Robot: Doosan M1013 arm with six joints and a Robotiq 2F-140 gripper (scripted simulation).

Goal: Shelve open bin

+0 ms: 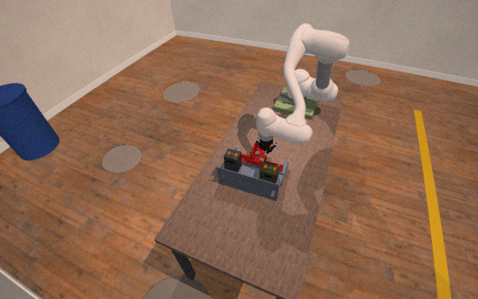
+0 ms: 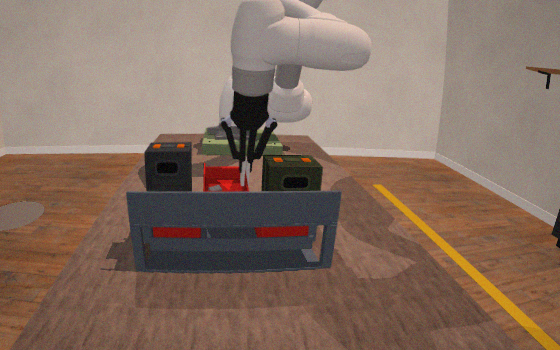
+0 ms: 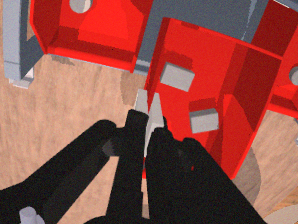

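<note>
Right now the shelf floor is 12 cm ahead of my hand, 4 cm to the right of it and 12 cm below it. Also, from my hand: shelf back board (25 cm ahead, 3 cm to the right, 1 cm above); then dark green box (17 cm ahead, 8 cm to the left, 3 cm above); then black box (18 cm ahead, 15 cm to the right, 4 cm above).
</note>
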